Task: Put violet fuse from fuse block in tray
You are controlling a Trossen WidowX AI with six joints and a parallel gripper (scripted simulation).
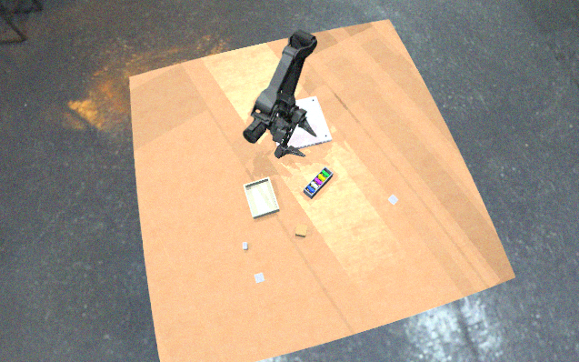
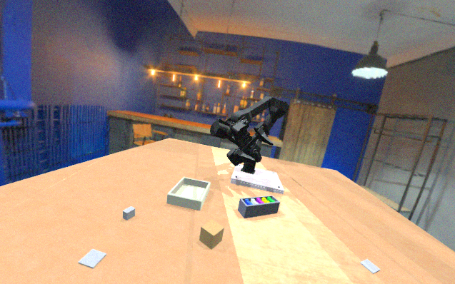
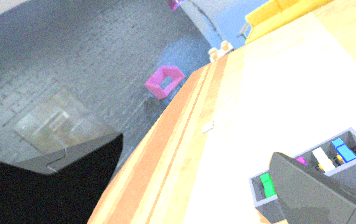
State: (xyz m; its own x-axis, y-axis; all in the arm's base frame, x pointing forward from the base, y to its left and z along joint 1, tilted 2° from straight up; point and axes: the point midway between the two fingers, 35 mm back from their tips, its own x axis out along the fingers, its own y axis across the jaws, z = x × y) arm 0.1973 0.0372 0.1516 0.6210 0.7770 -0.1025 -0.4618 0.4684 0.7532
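Now: gripper tip 15 cm above the violet fuse, 8 cm short of it and 2 cm to the right of it. Round my gripper tip: pale tray (19 cm to the right, 17 cm below, 11 cm ahead); then brown cube (25 cm ahead, 15 cm below, 6 cm to the right).
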